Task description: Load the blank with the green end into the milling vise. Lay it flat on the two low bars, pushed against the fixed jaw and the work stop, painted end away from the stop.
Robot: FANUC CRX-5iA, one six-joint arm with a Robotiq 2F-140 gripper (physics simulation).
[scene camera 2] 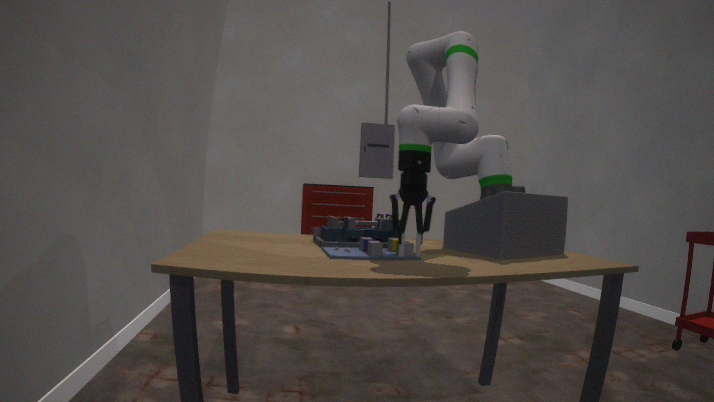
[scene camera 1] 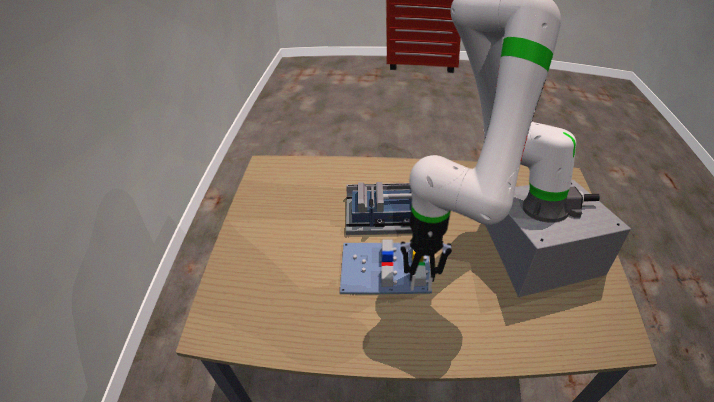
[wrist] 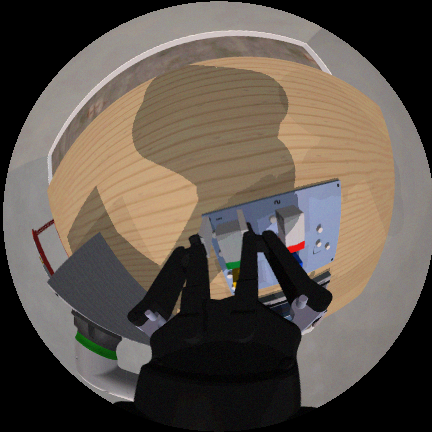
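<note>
The grey blank with the green end point(scene camera 1: 419, 278) point(scene camera 2: 408, 249) point(wrist: 230, 239) lies on the light blue plate point(scene camera 1: 360, 281) point(scene camera 2: 345, 254) point(wrist: 322, 202). My gripper point(scene camera 1: 422, 276) point(scene camera 2: 410, 245) point(wrist: 223, 220) points down with its pads on either side of this blank, low over the plate. In the wrist view one pad is close against the blank, and a narrow gap shows at the other, so it is open. The milling vise point(scene camera 1: 390, 217) point(scene camera 2: 359, 233) stands behind the plate, its two upright jaws apart. Its low bars are too small to make out.
Blanks with a red end point(scene camera 1: 387, 276) point(scene camera 2: 375, 249) point(wrist: 292, 230) and a blue end point(scene camera 1: 387, 256) lie end to end left of the gripper in scene camera 1. A yellow-ended blank point(scene camera 2: 394, 244) point(wrist: 236, 276) lies beyond the green end. The grey pedestal point(scene camera 1: 560, 265) point(scene camera 2: 505, 227) stands to the right.
</note>
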